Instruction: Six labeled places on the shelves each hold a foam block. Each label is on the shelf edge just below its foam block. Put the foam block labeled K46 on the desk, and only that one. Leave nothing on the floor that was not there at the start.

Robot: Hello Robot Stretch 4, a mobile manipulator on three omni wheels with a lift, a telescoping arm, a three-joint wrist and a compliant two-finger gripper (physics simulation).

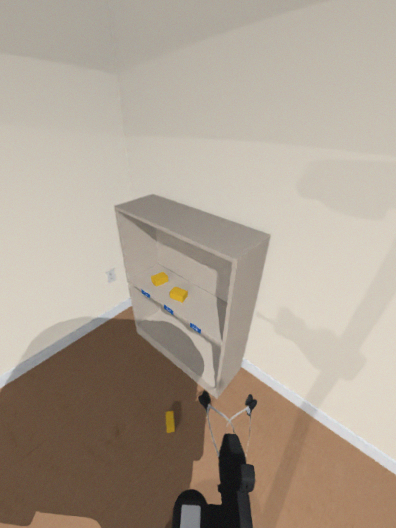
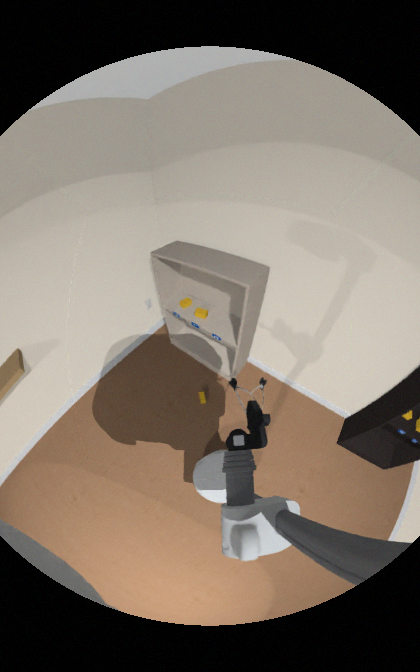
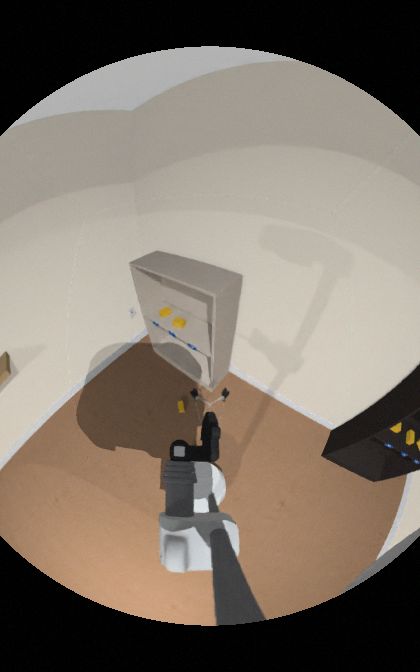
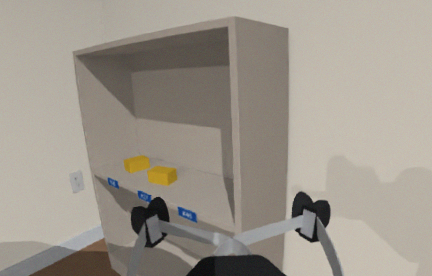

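My gripper [image 1: 227, 401] [image 2: 248, 384] [image 3: 210, 394] [image 4: 229, 211] is open with nothing between its fingers, in front of the beige shelf unit [image 1: 195, 220] [image 4: 262, 125]. A yellow foam block [image 1: 170, 421] [image 2: 202, 397] [image 3: 181, 406] lies on the floor, left of the gripper. Two yellow blocks, the left block [image 1: 160, 279] [image 4: 136, 163] and the middle block [image 1: 178, 294] [image 4: 162, 175], are on the middle shelf. The right blue label [image 1: 195, 328] [image 4: 187, 214] seems to read K46, though blurred; no block is above it. The other two labels are too small to read surely.
A dark shelf unit [image 2: 367, 430] [image 3: 350, 445] with yellow blocks and blue labels stands at the right. A tan object [image 2: 11, 372] [image 3: 4, 367] shows partly at the left edge; I cannot tell whether it is the desk. Walls meet behind the beige unit.
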